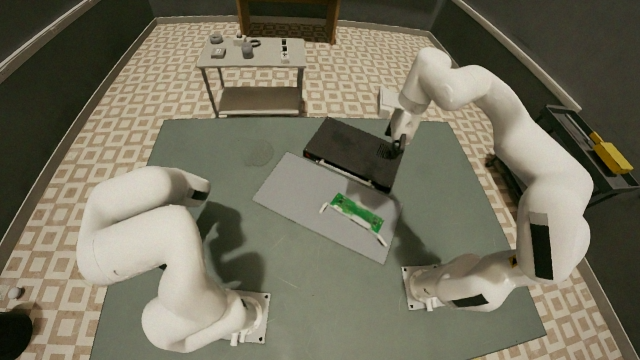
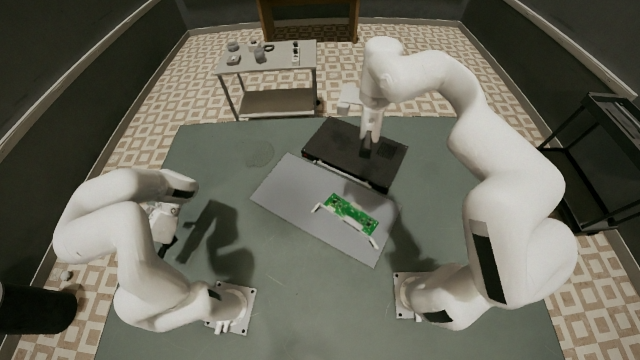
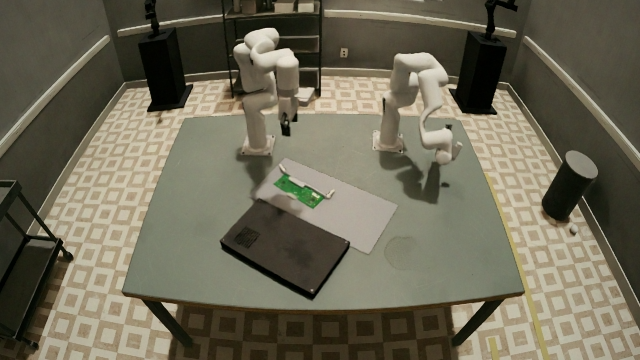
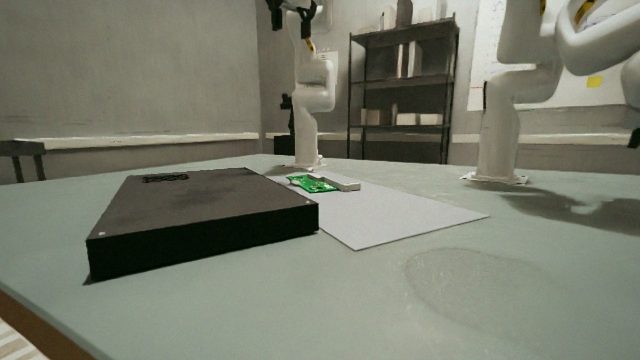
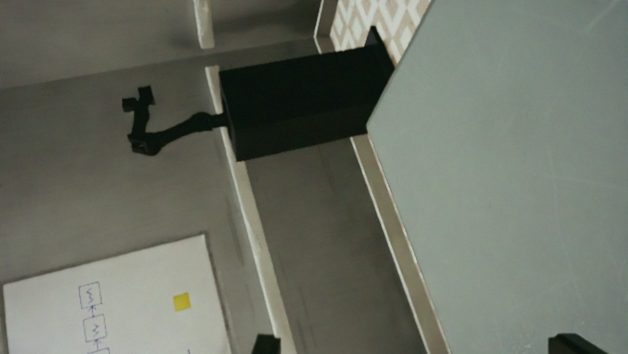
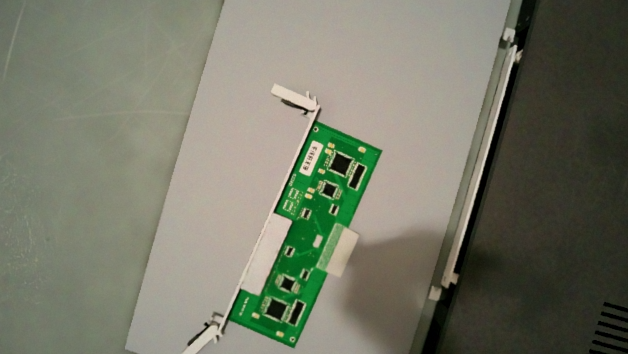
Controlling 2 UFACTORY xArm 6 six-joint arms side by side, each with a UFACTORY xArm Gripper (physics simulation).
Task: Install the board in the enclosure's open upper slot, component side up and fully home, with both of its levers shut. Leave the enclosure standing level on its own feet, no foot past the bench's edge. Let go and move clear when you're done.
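Frame: origin at the left arm's base, x ahead, y left, z up, level; centimetres.
Seen in the pictures: right gripper, fingertip midpoint: (image 1: 389,146) (image 2: 366,144) (image 3: 289,128) (image 4: 292,34); left arm's base, link origin: (image 2: 230,307) (image 3: 387,141) (image 4: 493,177); right arm's base, link origin: (image 1: 423,286) (image 3: 258,144) (image 4: 306,165).
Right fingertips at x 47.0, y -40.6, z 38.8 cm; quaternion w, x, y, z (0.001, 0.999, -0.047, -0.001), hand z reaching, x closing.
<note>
Offsets run from my right fingertips to a thing's top centre. "*": to the spot under its first point. Level surfaces: height alone.
The green board @(* dx -4.3, dy +0.8, dz -38.2 cm) (image 1: 357,212) (image 2: 350,210) (image 3: 300,191) (image 4: 312,184) (image 6: 345,210) lies component side up on the grey mat, its two white levers (image 6: 292,96) (image 6: 202,339) swung outward. The black enclosure @(dx +26.5, dy +1.4, dz -33.8 cm) (image 1: 350,145) (image 2: 335,145) (image 3: 285,250) (image 4: 200,200) (image 6: 560,200) stands flat on the bench, its front toward the board. A pale strip @(* dx +14.5, dy +6.5, dz -36.1 cm) (image 6: 482,165) runs along that front; the slot opening is hard to make out. My right gripper (image 2: 366,150) (image 3: 290,126) (image 4: 291,31) is open and empty, high above the bench. My left gripper (image 2: 166,248) (image 5: 414,345) is open and empty, away from both.
The grey mat @(dz -38.6 cm) (image 1: 285,195) (image 2: 285,195) (image 3: 370,215) (image 4: 400,215) reaches close to the enclosure's front. The enclosure's far side lies near the bench edge (image 3: 320,302). A side table (image 1: 250,60) with small items and a dark cart (image 2: 585,165) stand beyond the bench.
</note>
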